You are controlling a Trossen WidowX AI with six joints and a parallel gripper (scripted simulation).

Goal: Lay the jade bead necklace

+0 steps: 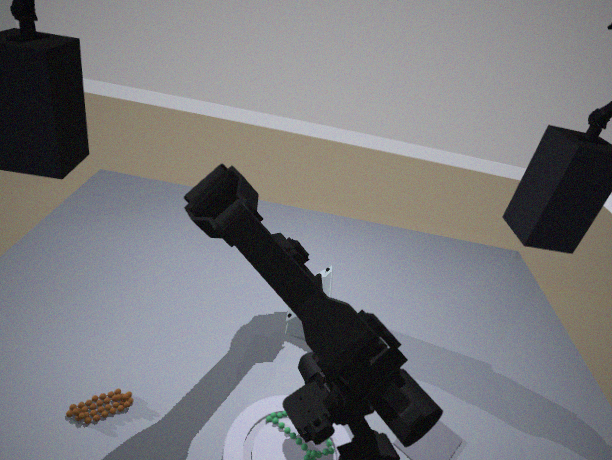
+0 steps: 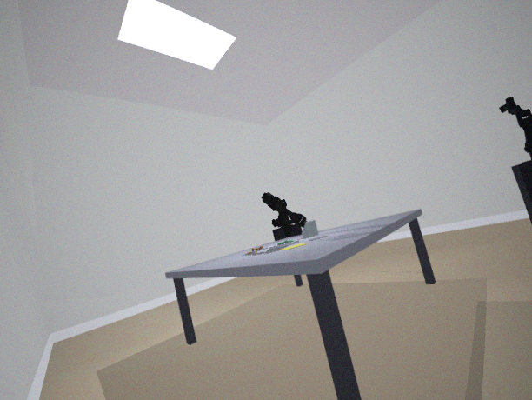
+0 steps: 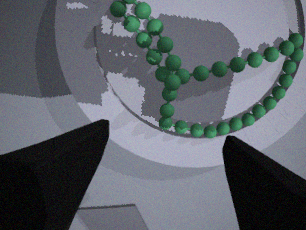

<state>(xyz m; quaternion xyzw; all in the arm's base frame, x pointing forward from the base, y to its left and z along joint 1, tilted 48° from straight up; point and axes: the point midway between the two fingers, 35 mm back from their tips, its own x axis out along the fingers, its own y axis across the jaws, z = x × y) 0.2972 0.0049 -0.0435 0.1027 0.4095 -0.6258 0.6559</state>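
My gripper tip is 50 mm to the left of the round bead board, 40 mm above it and 10 mm short of it. Round my gripper tip: yellow strip (200 mm ahead, 170 mm to the left, 40 mm below); then flat grey square (180 mm to the left, 40 mm below, 40 mm behind).
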